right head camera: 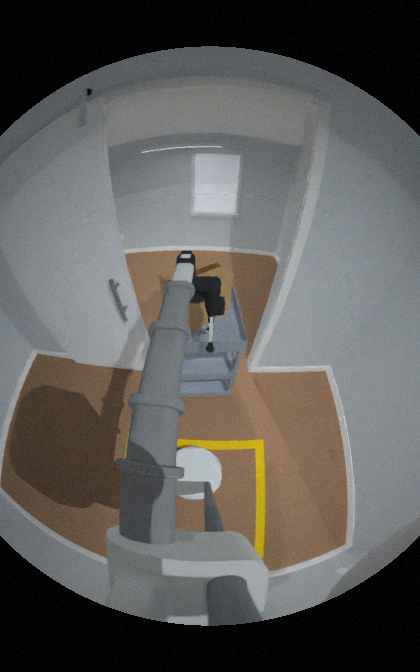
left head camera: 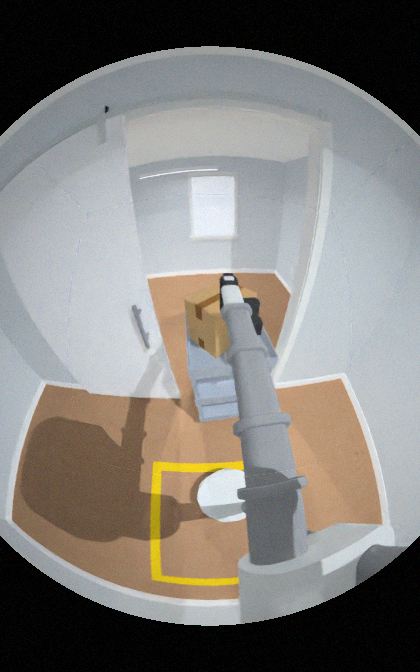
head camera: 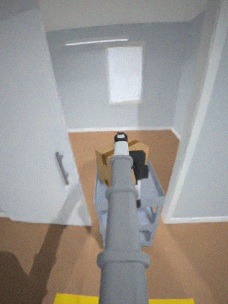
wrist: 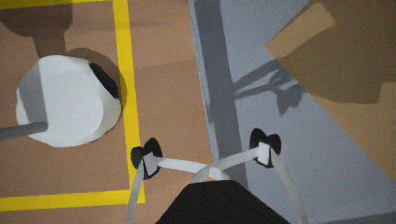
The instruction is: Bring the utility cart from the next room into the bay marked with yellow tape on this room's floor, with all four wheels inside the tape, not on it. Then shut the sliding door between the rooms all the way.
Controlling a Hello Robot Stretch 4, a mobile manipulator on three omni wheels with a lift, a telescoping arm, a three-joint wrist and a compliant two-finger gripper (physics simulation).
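Observation:
The blue-grey utility cart stands in the doorway, its near end beyond the yellow tape. A cardboard box sits on its top shelf. My gripper is open and empty over the cart's near rim; in the wrist view one finger shows over the shelf side, the other over the floor side. Whether it touches the rim is unclear. The sliding door stands open at the left.
A white round base stands inside the taped bay. The door handle is left of the cart. The right door frame stands close on the cart's right.

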